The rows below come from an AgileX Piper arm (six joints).
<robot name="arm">
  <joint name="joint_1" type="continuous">
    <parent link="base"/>
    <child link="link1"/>
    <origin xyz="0 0 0.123" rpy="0 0 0"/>
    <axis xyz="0 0 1"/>
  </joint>
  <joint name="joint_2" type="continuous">
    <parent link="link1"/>
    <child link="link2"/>
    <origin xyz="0 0 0" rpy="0 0 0"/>
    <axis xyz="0 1 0"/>
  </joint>
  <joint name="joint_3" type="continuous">
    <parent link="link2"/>
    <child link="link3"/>
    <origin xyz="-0.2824 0 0.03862" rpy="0 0 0"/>
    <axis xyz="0 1 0"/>
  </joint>
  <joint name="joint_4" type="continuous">
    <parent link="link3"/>
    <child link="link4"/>
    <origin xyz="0.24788 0 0.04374" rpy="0 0 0"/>
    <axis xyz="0.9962 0 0.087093"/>
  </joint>
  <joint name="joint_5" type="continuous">
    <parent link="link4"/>
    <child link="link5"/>
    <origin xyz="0 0 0" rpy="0 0 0"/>
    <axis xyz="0 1 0"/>
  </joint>
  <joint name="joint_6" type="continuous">
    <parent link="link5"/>
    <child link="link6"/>
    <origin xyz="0.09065 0 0.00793" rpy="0 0 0"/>
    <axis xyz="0.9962 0 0.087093"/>
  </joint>
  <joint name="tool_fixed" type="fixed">
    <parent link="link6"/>
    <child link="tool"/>
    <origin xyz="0 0 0" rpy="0 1.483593 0"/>
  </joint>
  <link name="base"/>
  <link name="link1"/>
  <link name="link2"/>
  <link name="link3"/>
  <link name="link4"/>
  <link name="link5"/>
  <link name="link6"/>
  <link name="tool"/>
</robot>
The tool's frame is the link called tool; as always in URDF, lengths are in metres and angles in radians. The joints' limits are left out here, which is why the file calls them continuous.
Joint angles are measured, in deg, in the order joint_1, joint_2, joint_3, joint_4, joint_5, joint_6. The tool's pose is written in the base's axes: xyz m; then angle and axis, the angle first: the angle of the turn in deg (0 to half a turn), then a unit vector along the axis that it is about. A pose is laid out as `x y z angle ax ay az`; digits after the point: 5 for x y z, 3 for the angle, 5 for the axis.
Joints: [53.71, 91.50, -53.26, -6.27, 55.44, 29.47]
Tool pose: 0.16646 0.21287 0.19462 175.563 -0.23964 0.97051 -0.02635
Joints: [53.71, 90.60, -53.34, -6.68, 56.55, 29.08]
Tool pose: 0.16545 0.21039 0.19918 175.402 -0.24399 0.96932 -0.02990
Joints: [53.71, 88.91, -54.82, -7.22, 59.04, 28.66]
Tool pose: 0.16553 0.20885 0.21296 174.483 -0.24745 0.96842 -0.03036
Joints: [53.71, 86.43, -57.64, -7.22, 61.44, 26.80]
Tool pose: 0.16618 0.20934 0.23611 172.180 -0.25964 0.96557 -0.01635
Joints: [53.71, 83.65, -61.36, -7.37, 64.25, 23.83]
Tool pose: 0.16632 0.20873 0.26503 169.120 -0.28062 0.95982 -0.00055
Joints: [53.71, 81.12, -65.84, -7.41, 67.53, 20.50]
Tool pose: 0.16532 0.20682 0.29659 165.999 -0.30328 0.95279 0.01457
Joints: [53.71, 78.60, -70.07, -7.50, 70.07, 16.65]
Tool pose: 0.16253 0.20248 0.32739 162.376 -0.33039 0.94337 0.03000
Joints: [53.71, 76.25, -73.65, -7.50, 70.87, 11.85]
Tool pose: 0.15900 0.19758 0.35502 157.895 -0.36587 0.92946 0.04737
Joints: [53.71, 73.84, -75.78, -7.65, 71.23, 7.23]
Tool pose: 0.15374 0.18999 0.37587 154.000 -0.40042 0.91457 0.05682
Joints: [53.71, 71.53, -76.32, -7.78, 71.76, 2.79]
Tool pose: 0.14743 0.18100 0.38784 151.656 -0.43385 0.89922 0.05647
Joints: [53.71, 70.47, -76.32, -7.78, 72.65, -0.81]
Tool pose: 0.14382 0.17599 0.39143 151.311 -0.46100 0.88604 0.04914
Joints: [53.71, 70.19, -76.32, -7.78, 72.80, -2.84]
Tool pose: 0.14292 0.17475 0.39242 151.098 -0.47649 0.87802 0.04509
